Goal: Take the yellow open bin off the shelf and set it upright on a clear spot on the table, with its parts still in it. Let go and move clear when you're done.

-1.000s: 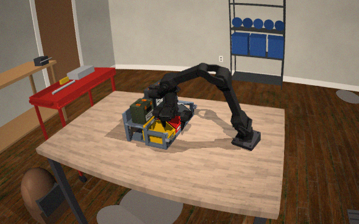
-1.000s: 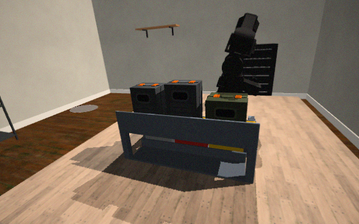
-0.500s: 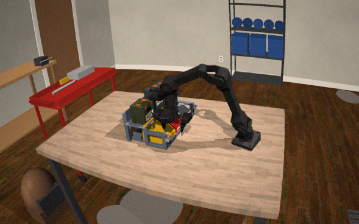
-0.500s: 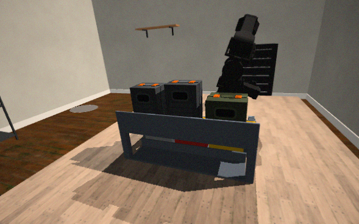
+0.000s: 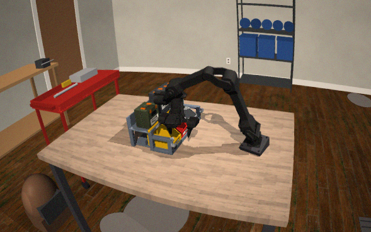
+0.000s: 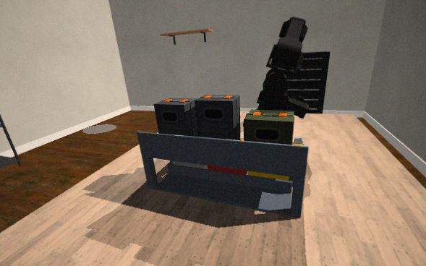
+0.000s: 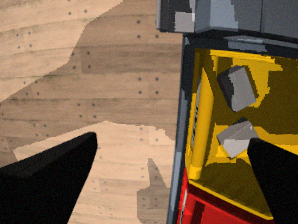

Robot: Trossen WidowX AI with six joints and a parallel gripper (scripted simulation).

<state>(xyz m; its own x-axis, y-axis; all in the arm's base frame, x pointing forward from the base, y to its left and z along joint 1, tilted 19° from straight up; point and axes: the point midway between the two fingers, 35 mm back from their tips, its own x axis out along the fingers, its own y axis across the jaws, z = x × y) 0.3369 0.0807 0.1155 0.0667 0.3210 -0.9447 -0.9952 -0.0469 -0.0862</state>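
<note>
Now: hand 9 cm short of the yellow open bin, 6 cm above it and 1 cm to the right of it. Round my hand: green case (17 cm ahead, 5 cm above, 1 cm to the left); then red bin (10 cm to the right, 10 cm ahead, 6 cm below).
</note>
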